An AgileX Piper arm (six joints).
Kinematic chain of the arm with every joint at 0, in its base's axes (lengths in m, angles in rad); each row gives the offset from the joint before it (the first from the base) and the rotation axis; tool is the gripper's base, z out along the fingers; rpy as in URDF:
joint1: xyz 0 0 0.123 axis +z
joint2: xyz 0 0 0 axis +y
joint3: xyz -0.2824 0 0.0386 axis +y
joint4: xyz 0.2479 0 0.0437 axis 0.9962 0 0.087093
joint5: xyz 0 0 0 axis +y
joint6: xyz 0.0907 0 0.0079 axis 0.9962 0 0.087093
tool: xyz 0 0 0 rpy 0 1.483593 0
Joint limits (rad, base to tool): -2.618..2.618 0..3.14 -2.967..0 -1.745..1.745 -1.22..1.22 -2.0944..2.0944
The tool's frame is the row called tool.
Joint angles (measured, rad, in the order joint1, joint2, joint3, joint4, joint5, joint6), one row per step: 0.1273, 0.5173, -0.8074, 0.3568, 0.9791, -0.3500; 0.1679, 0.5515, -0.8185, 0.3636, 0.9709, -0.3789; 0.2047, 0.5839, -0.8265, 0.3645, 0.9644, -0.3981; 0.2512, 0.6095, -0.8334, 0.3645, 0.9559, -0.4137; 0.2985, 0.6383, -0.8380, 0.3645, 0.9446, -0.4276; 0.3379, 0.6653, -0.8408, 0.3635, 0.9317, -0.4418; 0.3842, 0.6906, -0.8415, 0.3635, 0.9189, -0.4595; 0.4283, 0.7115, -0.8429, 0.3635, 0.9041, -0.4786; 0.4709, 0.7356, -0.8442, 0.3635, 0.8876, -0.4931; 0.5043, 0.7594, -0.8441, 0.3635, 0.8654, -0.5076; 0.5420, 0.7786, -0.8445, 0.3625, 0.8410, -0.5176; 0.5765, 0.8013, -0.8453, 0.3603, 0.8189, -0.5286
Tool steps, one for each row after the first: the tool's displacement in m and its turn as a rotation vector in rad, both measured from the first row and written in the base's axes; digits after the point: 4 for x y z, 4 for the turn. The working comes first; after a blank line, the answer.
Tool pose at each row, in the base's axes (x y z in m, rotation vector in rad; the steps are taken from these numbers as rounded here): 0.0680, 0.0353, 0.3619, -0.4582, 2.0799, 0.3042; 0.0742, 0.0397, 0.3633, -0.5263, 2.0781, 0.3210; 0.0803, 0.0439, 0.3635, -0.5828, 2.0821, 0.3345; 0.0843, 0.0490, 0.3639, -0.6453, 2.0764, 0.3530; 0.0890, 0.0549, 0.3632, -0.7062, 2.0726, 0.3726; 0.0935, 0.0604, 0.3621, -0.7589, 2.0682, 0.3856; 0.0970, 0.0670, 0.3604, -0.8225, 2.0590, 0.4013; 0.0993, 0.0733, 0.3593, -0.8831, 2.0414, 0.4140; 0.1022, 0.0802, 0.3579, -0.9371, 2.0271, 0.4279; 0.1057, 0.0865, 0.3562, -0.9781, 2.0119, 0.4357; 0.1077, 0.0929, 0.3553, -1.0165, 1.9901, 0.4464; 0.1102, 0.0997, 0.3537, -1.0552, 1.9731, 0.4536

0.0062, 0.0044, 0.0014, -0.0167, 0.0046, 0.0554; 0.0123, 0.0086, 0.0016, -0.0322, 0.0145, 0.1007; 0.0163, 0.0137, 0.0020, -0.0448, 0.0178, 0.1528; 0.0210, 0.0196, 0.0013, -0.0566, 0.0242, 0.2040; 0.0255, 0.0251, 0.0002, -0.0694, 0.0286, 0.2467; 0.0290, 0.0317, -0.0015, -0.0842, 0.0313, 0.2986; 0.0313, 0.0380, -0.0026, -0.0981, 0.0262, 0.3483; 0.0342, 0.0449, -0.0040, -0.1093, 0.0245, 0.3934; 0.0377, 0.0512, -0.0057, -0.1188, 0.0191, 0.4272; 0.0397, 0.0576, -0.0066, -0.1242, 0.0084, 0.4615; 0.0422, 0.0644, -0.0082, -0.1330, 0.0018, 0.4939
